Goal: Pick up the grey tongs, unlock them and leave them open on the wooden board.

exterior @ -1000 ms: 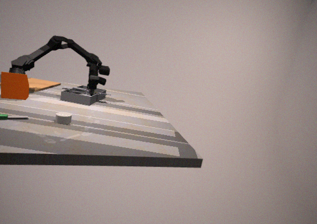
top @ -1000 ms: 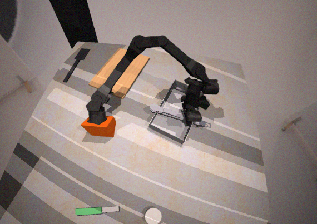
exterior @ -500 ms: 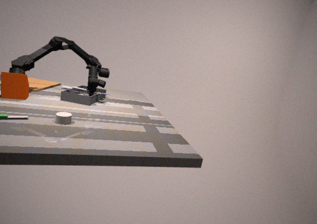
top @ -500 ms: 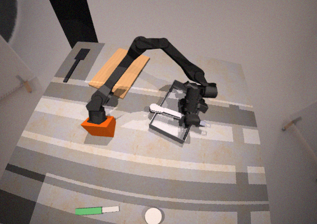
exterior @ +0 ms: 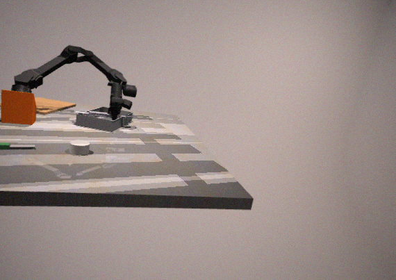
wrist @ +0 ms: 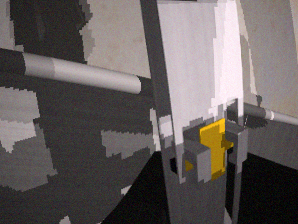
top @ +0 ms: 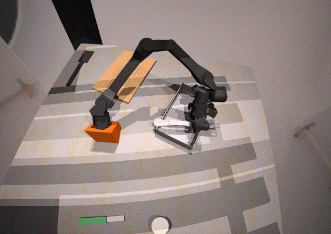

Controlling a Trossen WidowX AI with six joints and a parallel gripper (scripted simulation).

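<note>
The tin lies 8 cm to the left of my gripper tip and 5 cm behind it. The rest, counted from my gripper tip: white cylinder (42 cm to the right, 7 cm behind, 1 cm below); then wooden board (43 cm behind, 28 cm to the left, 2 cm below); then yellow lock piece (3 cm above, 2 cm to the left, 2 cm ahead).
</note>
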